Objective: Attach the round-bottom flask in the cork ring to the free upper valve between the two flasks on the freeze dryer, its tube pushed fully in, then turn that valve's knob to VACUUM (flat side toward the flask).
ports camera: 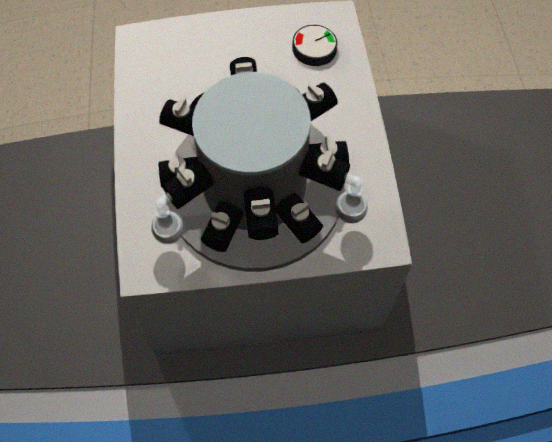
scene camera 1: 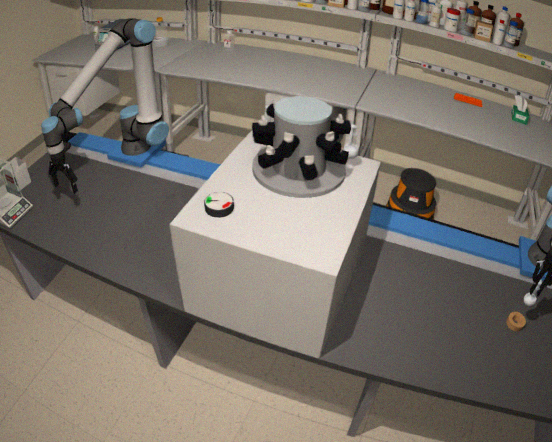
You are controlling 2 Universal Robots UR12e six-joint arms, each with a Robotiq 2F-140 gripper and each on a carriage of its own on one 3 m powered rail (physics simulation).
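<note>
The round-bottom flask [scene camera 1: 530,299] is at the far right of scene camera 1, its bulb hanging below my left gripper [scene camera 1: 539,287], which is shut on its tube. It is above and slightly behind the empty cork ring [scene camera 1: 516,321]. My right gripper [scene camera 1: 64,183] is open and empty above the bench at the far left. The freeze dryer [scene camera 1: 303,111] [ports camera: 251,122] stands on a white block. In the ports camera, the upper valve [ports camera: 261,227] between the two mounted flasks [ports camera: 167,225] [ports camera: 352,205] carries no flask; its knob [ports camera: 260,206] has its pale flat side facing outward.
The white block [scene camera 1: 260,245] [ports camera: 145,65] stands between the arms. A round gauge [scene camera 1: 219,203] [ports camera: 314,44] sits on it, needle toward green. Other black valves surround the drum. A balance [scene camera 1: 16,211] stands at the far left. The blue rail [scene camera 1: 440,237] [ports camera: 280,415] runs behind the bench.
</note>
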